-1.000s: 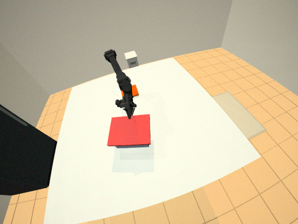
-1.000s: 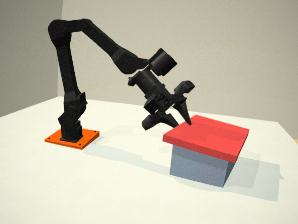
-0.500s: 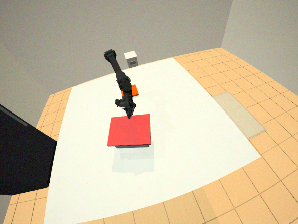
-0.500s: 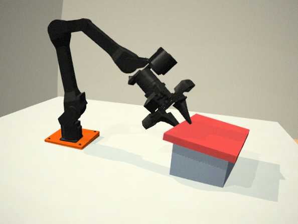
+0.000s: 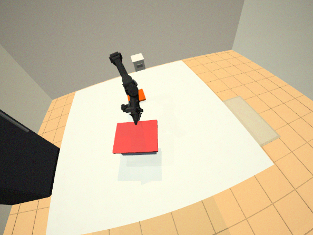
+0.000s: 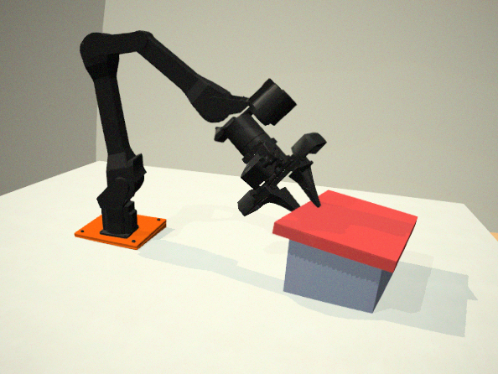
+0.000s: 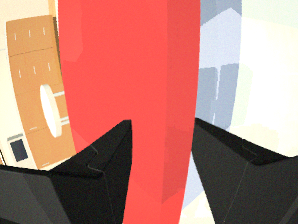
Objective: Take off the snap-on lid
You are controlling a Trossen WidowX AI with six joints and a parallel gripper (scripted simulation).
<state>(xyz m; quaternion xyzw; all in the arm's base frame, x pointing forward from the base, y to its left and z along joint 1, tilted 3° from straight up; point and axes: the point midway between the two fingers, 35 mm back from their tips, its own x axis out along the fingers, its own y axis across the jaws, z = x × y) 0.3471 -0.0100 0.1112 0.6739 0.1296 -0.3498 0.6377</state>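
Now: gripper tip 70 mm short of the red lid and 20 mm to the left of it. From my gripper tip the other things lie so: storage box 70 mm ahead, 20 mm to the right, 50 mm below.
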